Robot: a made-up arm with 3 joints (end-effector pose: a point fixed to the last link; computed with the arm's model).
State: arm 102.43 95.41 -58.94
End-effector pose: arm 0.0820 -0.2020 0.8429 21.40 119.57 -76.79
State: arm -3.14 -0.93 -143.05
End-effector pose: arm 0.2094 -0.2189 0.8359 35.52 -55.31 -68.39
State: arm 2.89 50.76 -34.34
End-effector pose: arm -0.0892 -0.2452 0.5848 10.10 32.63 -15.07
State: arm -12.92 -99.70 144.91
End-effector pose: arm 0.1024 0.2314 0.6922 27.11 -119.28 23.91
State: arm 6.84 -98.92 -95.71
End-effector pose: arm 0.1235 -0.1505 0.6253 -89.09 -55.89 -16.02
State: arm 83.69 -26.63 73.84
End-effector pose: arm 0.4439 -0.1965 1.0125 74.39 -89.37 -83.30
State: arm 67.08 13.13 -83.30
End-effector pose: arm 0.0859 -0.2178 0.7178 -27.78 54.24 -40.49
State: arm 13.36 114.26 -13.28
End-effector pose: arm -0.1792 -0.1977 0.5827 60.87 45.07 14.83
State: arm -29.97 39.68 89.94
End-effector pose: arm -0.1307 -0.5846 0.6367 -84.31 47.55 50.60
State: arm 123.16 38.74 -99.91
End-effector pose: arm 0.1369 -0.2380 0.6922 -46.03 97.20 -63.72
